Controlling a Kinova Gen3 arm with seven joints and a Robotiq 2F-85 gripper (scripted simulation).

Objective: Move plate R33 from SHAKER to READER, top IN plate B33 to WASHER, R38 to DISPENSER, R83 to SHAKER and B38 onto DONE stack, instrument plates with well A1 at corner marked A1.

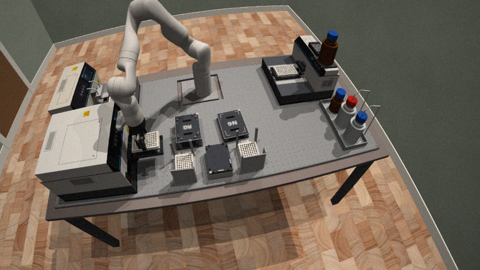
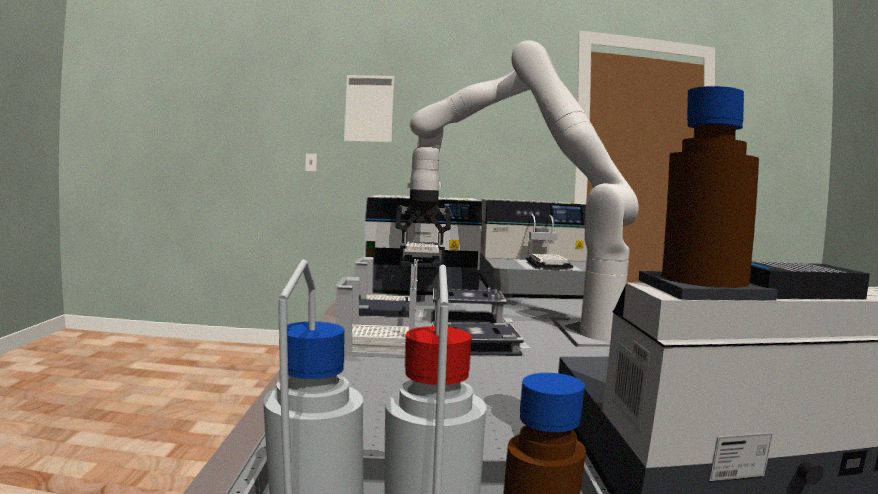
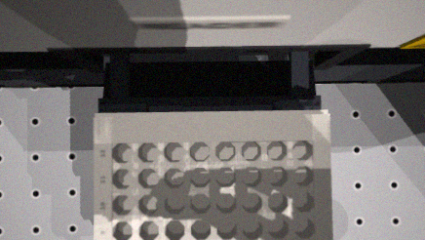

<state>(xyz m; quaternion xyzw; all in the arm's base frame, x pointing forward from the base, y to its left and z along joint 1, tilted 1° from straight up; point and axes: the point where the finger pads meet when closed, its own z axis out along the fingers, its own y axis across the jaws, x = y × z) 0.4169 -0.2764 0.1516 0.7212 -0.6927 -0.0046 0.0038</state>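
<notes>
Now: hand 50 mm above the dark reader tray. From my hand the other things lie so: regrip nest RG: 120 mm behind, 180 mm to the left, 100 mm below; then reader housing: 10 mm ahead, 290 mm to the right, 80 mm above; then washer nest: 370 mm behind, 200 mm to the right, 60 mm below.
</notes>
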